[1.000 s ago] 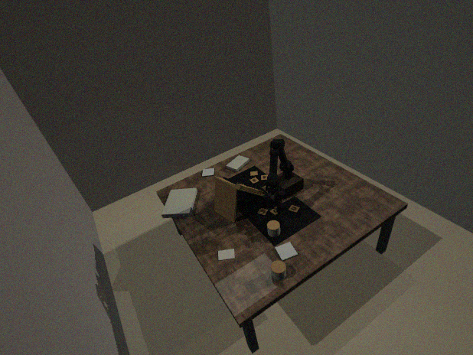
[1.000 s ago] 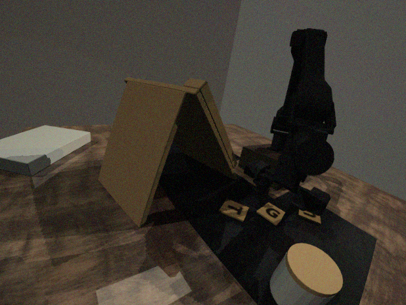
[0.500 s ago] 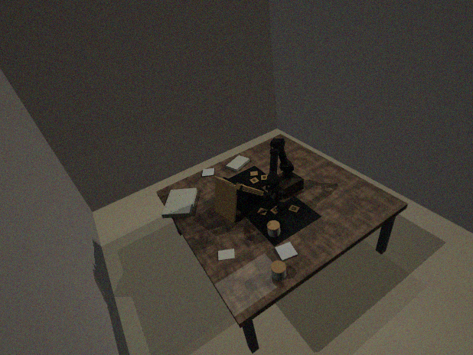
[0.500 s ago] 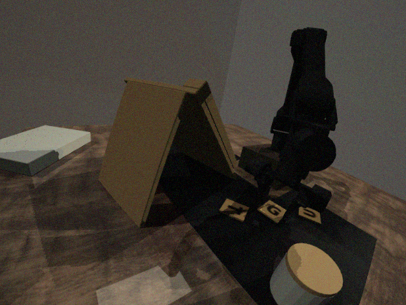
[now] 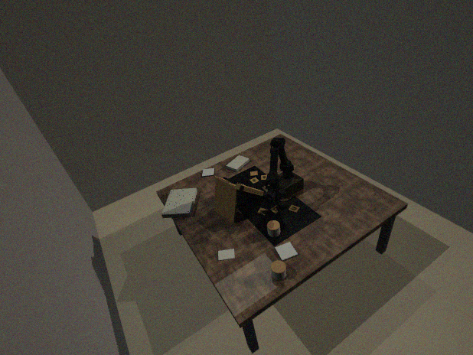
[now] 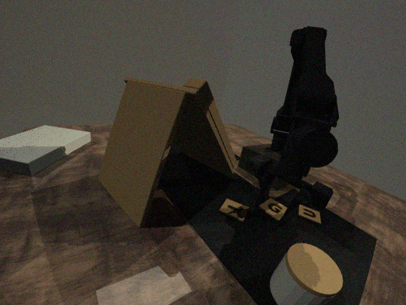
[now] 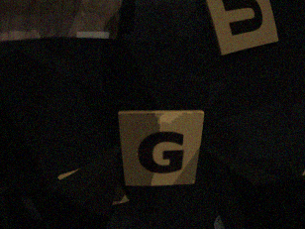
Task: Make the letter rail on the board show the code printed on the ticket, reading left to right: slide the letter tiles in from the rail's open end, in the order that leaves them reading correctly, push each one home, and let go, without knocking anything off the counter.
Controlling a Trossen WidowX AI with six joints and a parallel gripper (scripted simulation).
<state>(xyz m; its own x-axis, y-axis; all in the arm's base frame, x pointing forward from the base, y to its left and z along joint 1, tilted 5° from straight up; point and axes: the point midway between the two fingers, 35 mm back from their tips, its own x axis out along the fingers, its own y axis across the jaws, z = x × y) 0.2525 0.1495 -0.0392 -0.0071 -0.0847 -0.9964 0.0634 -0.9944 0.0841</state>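
Right now my gripper tip is 70 mm short of the tile marked t, 60 mm to the left of it and 20 mm above it. Round my gripper tip: tan tile marked g right at my gripper tip; white ticket 60 mm ahead, 310 mm to the right, 70 mm above; black mat 50 mm behind, 160 mm to the right, 20 mm below.
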